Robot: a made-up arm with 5 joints.
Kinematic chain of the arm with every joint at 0, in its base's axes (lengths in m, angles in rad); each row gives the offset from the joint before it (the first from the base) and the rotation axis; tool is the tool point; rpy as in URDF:
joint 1: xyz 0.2 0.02 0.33 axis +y
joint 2: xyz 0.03 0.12 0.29 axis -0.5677 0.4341 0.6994
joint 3: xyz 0.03 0.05 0 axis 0.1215 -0.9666 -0.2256
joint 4: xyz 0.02 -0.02 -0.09 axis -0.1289 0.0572 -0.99
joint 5: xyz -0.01 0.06 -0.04 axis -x
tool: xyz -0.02 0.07 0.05 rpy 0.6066 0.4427 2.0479
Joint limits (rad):
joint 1: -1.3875..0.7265
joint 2: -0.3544..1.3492
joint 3: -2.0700..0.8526
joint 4: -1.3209..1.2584
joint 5: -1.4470..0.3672
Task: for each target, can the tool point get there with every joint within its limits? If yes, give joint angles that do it. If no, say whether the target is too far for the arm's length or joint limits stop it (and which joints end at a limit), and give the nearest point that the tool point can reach.
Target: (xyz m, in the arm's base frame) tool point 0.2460 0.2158 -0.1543
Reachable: no: joint limits stop it (at a limit: joint 1, joint 2, joint 5) | nearest point 0.0678 0.1506 0.2502 | short by 0.447 m
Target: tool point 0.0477 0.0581 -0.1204
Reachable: no: joint limits stop it (at a limit: joint 1, joint 2, joint 5) | nearest point -0.0028 0.0938 0.2282 | short by 0.354 m
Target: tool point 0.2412 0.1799 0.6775
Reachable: yes | joints 0.2456 0.0549 -1.1101 -0.9916 -0.1387
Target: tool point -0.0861 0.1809 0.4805
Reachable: yes | joints -1.1075 -0.1969 -1.2469 -0.7132 -0.8370
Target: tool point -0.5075 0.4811 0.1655
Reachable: no: too far | nearest point -0.1876 0.2529 0.3466 | short by 0.433 m
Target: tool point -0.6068 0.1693 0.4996
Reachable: no: too far | nearest point -0.2332 0.1557 0.4274 | short by 0.381 m
